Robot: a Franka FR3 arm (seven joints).
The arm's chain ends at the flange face. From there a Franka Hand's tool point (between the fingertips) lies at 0.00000 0.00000 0.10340 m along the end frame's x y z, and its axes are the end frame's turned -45 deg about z.
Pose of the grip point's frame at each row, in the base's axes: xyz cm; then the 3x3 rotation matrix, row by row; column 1 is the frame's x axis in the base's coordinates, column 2 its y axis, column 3 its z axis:
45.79 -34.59 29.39; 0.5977 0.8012 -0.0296; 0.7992 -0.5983 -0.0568; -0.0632 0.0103 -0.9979
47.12 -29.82 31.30; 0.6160 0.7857 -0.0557; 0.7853 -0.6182 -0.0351; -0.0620 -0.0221 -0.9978
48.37 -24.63 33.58; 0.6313 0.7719 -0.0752; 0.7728 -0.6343 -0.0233; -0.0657 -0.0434 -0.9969
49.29 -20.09 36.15; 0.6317 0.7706 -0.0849; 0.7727 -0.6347 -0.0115; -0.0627 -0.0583 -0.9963
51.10 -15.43 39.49; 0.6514 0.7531 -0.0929; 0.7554 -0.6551 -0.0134; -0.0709 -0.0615 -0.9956
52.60 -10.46 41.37; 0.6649 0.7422 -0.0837; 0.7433 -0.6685 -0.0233; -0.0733 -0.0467 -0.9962
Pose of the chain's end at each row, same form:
46.10 -34.00 39.71; 0.9892 0.1439 -0.0296; 0.1421 -0.9882 -0.0568; -0.0374 0.0520 -0.9979
47.70 -29.46 41.62; 0.9912 0.1200 -0.0557; 0.1182 -0.9924 -0.0351; -0.0595 0.0282 -0.9978
49.15 -24.39 43.89; 0.9922 0.0994 -0.0752; 0.0979 -0.9950 -0.0233; -0.0771 0.0158 -0.9969
50.17 -19.97 46.45; 0.9916 0.0982 -0.0849; 0.0976 -0.9952 -0.0115; -0.0856 0.0031 -0.9963
52.06 -15.29 49.78; 0.9931 0.0719 -0.0929; 0.0709 -0.9974 -0.0134; -0.0936 0.0066 -0.9956
53.47 -10.22 51.67; 0.9950 0.0547 -0.0837; 0.0529 -0.9983 -0.0233; -0.0849 0.0188 -0.9962

